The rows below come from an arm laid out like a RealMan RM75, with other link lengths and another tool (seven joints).
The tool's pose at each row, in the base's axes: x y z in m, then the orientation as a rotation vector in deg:
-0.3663, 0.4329, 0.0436, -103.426, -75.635, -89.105
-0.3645, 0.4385, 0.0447, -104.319, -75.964, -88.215
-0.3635, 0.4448, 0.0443, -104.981, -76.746, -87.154
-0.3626, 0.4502, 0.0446, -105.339, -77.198, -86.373
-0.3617, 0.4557, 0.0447, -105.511, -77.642, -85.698
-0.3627, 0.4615, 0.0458, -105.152, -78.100, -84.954
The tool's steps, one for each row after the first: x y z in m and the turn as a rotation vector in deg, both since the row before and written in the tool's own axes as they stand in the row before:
0.0030, -0.0008, 0.0051, 0.162, -0.923, 0.162
0.0021, -0.0022, 0.0056, 0.443, -0.969, -0.095
0.0024, -0.0016, 0.0046, 0.376, -0.586, 0.010
0.0023, -0.0017, 0.0048, 0.401, -0.435, -0.035
0.0035, -0.0032, 0.0037, 0.730, -0.103, -0.037

